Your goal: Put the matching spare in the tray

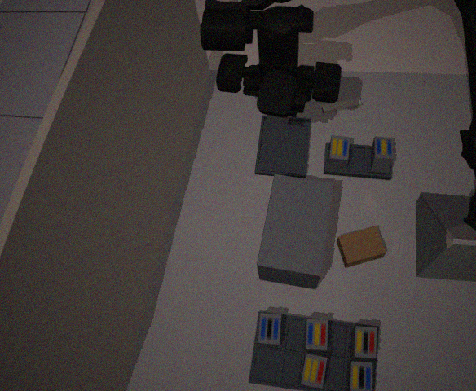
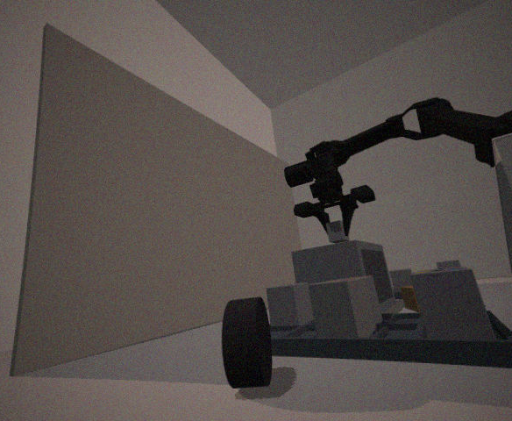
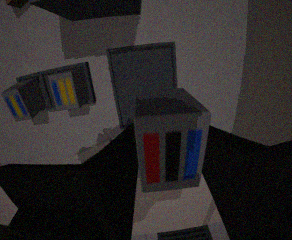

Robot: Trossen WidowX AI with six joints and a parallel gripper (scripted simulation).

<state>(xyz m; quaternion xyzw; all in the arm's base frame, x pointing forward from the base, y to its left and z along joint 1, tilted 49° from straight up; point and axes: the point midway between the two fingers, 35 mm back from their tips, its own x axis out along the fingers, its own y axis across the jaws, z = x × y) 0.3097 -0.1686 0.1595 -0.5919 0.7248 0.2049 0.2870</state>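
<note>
Now: the dark grey tray 10 mm behind my gripper tip and 140 mm below it. The rest, counted from my gripper tip: box (140 mm behind, 210 mm to the left, 130 mm below); then tall flat panel (220 mm ahead, 140 mm to the left, 80 mm above); then spare block (20 mm above).
</note>
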